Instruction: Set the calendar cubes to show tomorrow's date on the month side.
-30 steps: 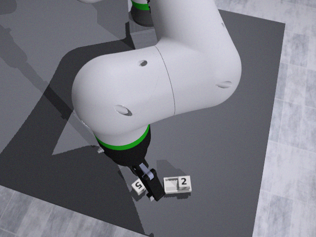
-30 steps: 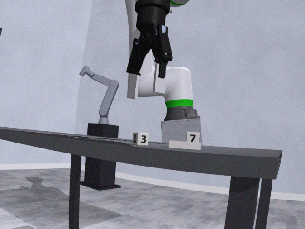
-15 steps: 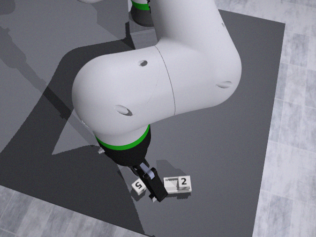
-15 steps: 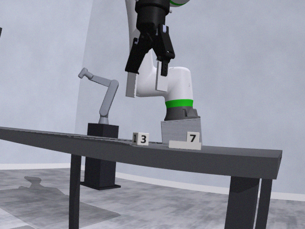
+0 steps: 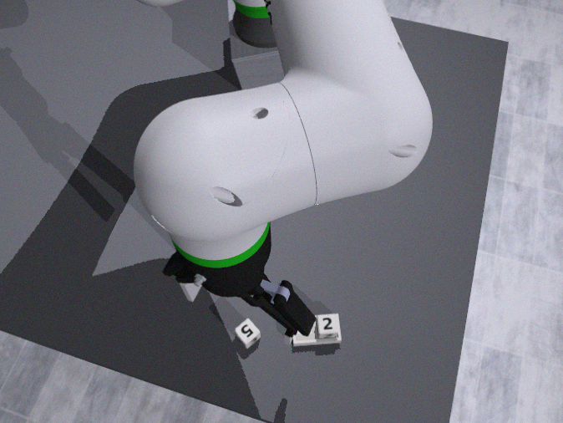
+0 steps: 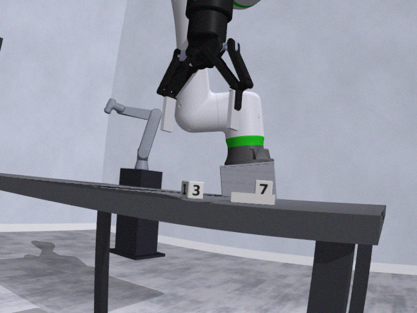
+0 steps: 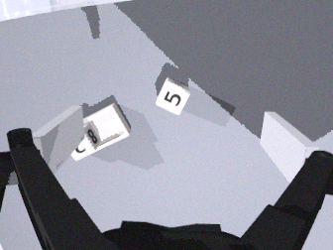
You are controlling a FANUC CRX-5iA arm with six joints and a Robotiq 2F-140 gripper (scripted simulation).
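Now: the cube 11 cm below my hand. Also, from my hand: tray: 5 cm behind, 10 cm to the left, 12 cm below.
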